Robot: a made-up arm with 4 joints. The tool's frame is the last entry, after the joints.
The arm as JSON. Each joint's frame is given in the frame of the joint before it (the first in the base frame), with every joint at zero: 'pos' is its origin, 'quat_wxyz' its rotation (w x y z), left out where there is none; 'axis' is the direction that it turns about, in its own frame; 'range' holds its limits. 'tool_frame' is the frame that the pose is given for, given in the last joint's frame.
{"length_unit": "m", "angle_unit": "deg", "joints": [
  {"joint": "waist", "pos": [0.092, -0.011, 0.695], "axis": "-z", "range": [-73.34, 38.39]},
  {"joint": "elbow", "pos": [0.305, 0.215, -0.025], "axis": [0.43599, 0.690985, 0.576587], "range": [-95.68, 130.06]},
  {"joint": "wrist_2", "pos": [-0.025, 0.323, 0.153], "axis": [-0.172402, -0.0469, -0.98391], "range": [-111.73, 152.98]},
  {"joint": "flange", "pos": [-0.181, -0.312, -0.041], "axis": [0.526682, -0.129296, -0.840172], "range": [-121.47, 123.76]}
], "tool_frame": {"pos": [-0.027, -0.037, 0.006], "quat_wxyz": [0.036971, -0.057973, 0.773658, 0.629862]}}
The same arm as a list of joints. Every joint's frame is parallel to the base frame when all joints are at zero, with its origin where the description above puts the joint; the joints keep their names.
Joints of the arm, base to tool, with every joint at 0 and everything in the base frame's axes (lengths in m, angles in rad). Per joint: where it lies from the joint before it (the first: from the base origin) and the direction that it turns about. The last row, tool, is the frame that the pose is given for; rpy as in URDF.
waist: axis 0 0 -1 origin 0.092 -0.011 0.695
elbow: axis 0.43599 0.690985 0.576587 origin 0.305 0.215 -0.025
wrist_2: axis -0.172402 -0.0469 -0.98391 origin -0.025 0.323 0.153
flange: axis 0.526682 -0.129296 -0.840172 origin -0.181 -0.312 -0.041
tool: origin -0.027 -0.037 0.006 rpy 1.7778 0.1306 -3.0981
Joint limits (rad, base to tool): -1.28..0.67 -1.6699..2.27 -1.9501..2.67 -2.1201..2.16

